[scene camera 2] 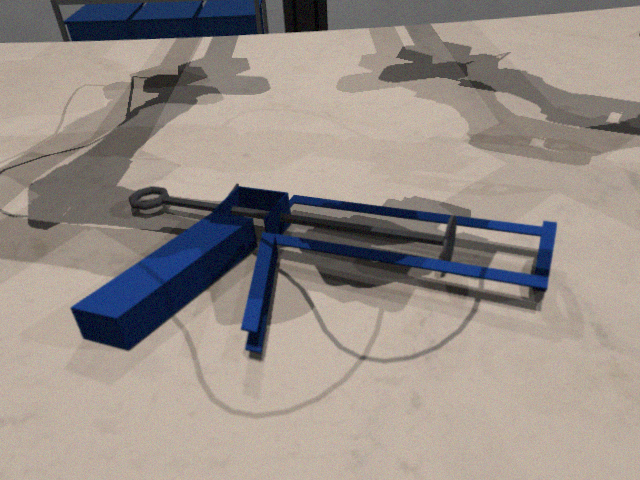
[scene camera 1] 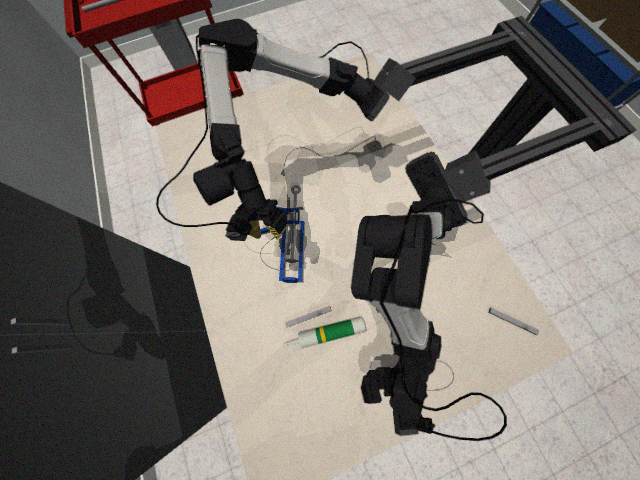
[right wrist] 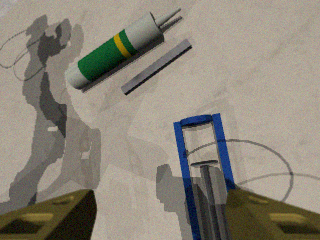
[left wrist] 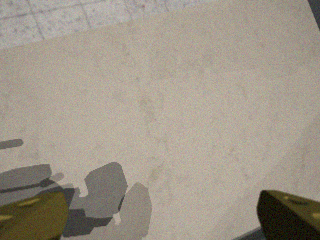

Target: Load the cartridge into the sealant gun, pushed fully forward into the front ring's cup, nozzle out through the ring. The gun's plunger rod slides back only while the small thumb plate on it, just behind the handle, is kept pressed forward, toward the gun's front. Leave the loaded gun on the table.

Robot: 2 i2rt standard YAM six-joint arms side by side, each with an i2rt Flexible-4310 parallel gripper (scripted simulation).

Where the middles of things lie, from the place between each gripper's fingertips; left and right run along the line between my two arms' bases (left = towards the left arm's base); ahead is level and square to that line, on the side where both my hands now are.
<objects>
My left gripper point(scene camera 1: 384, 397) is now 610 mm to the left of the plunger rod point(scene camera 2: 447, 241), 180 mm above it and 20 mm short of it. From my left hand the other things lie so: cartridge point(scene camera 1: 346, 328) (190 mm to the right, 170 mm below, 80 mm ahead).
The plunger rod lies 270 mm below my right hand point(scene camera 1: 269, 238), 130 mm to the right of it and 90 mm behind it. From my right hand the other things lie so: cartridge: 290 mm to the left, 260 mm below, 30 mm behind.
</objects>
